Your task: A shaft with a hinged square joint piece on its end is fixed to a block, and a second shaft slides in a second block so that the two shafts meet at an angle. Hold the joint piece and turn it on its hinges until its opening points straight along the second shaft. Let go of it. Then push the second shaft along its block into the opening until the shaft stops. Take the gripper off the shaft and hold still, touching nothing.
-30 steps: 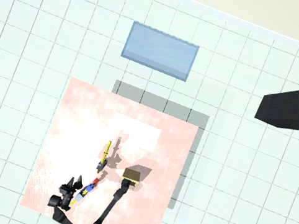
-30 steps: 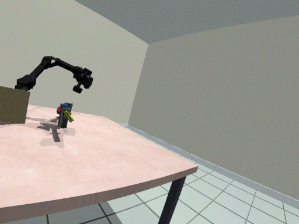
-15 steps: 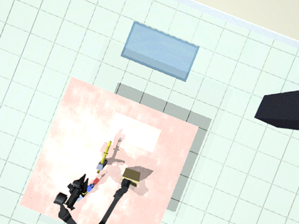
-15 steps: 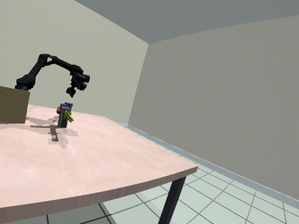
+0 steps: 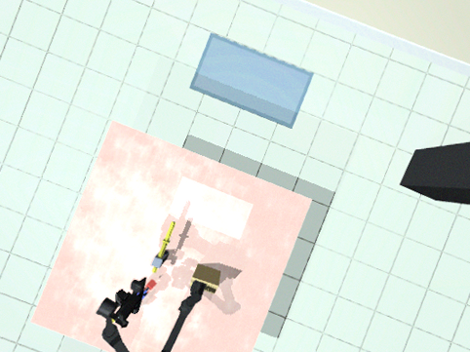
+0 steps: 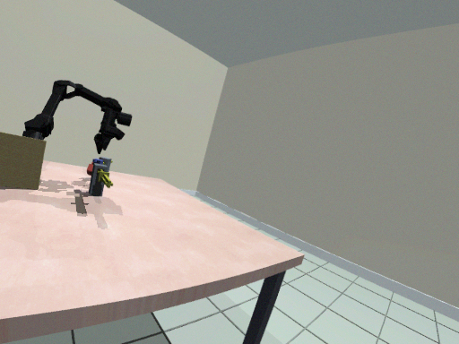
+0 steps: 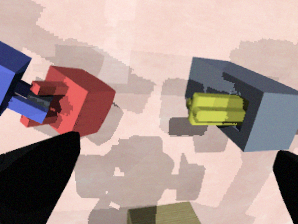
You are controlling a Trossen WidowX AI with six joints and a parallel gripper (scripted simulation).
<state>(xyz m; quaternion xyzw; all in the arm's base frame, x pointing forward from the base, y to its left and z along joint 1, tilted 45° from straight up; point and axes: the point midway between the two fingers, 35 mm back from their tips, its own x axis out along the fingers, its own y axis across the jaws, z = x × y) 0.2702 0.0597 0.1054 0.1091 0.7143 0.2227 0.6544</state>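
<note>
Now: the red joint piece 90 mm below my gripper tip, 50 mm to the left of it and 20 mm behind it.
</note>
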